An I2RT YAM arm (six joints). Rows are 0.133 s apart.
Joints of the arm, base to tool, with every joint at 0 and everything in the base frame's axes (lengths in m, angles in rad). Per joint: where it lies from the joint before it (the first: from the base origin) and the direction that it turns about. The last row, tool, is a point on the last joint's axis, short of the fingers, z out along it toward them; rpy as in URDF.
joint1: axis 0 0 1 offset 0.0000 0.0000 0.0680
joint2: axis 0 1 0 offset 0.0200 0.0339 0.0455
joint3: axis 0 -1 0 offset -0.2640 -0.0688 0.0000
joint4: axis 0 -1 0 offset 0.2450 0.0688 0.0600
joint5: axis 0 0 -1 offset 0.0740 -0.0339 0.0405
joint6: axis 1 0 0 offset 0.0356 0.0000 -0.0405
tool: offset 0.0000 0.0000 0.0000 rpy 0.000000 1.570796 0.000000
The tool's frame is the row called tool.
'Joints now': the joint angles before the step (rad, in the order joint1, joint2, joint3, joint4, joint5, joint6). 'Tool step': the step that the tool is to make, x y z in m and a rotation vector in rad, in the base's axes. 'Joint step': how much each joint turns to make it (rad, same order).
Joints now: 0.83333, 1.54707, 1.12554, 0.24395, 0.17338, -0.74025
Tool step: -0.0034, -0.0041, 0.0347, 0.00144, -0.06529, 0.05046
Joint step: -0.00531, -0.03808, 0.07944, -0.06411, -0.04804, -0.05569
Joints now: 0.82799, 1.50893, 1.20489, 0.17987, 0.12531, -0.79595
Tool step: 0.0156, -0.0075, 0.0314, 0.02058, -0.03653, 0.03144
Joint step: -0.05278, 0.01748, 0.12304, -0.06360, -0.08253, -0.02061
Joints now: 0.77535, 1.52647, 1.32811, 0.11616, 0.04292, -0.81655
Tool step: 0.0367, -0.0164, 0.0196, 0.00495, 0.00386, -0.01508
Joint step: -0.10535, 0.06918, 0.14628, -0.07672, -0.09048, -0.00115
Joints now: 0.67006, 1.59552, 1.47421, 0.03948, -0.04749, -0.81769
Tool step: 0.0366, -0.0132, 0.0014, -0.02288, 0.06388, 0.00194
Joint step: -0.08922, 0.09188, 0.13225, -0.10483, -0.09266, 0.00840
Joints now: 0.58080, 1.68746, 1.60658, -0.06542, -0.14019, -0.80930
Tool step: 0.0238, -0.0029, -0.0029, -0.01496, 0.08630, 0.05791
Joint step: -0.04511, 0.08539, 0.12143, -0.11462, -0.10729, 0.01371
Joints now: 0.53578, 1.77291, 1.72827, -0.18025, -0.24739, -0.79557
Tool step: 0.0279, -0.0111, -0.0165, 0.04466, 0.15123, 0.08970
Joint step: -0.06713, 0.08772, 0.07842, -0.07881, -0.18081, 0.07020
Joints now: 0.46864, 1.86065, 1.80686, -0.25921, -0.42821, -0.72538
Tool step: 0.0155, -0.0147, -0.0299, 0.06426, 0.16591, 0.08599
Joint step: -0.05675, 0.03888, -0.04036, -0.00314, -0.17845, 0.08206
